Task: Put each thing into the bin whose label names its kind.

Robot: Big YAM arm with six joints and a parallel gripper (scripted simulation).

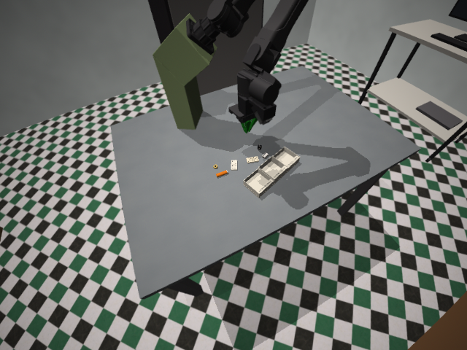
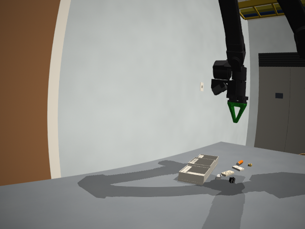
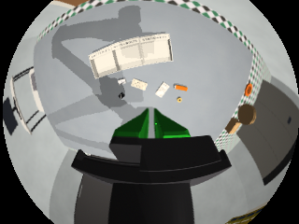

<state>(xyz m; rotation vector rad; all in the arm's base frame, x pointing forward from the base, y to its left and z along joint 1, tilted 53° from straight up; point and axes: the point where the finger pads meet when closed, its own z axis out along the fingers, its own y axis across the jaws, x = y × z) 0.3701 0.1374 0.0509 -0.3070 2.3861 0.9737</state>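
The three joined white bins is 180 mm below my hand, 100 mm to the left of it and 60 mm ahead of it. The rest, counted from my hand: orange battery: 190 mm below, 110 mm to the right, 30 mm ahead; then black die: 190 mm below, 80 mm behind, 70 mm to the left; then brass nut: 190 mm below, 130 mm to the right, 10 mm behind.
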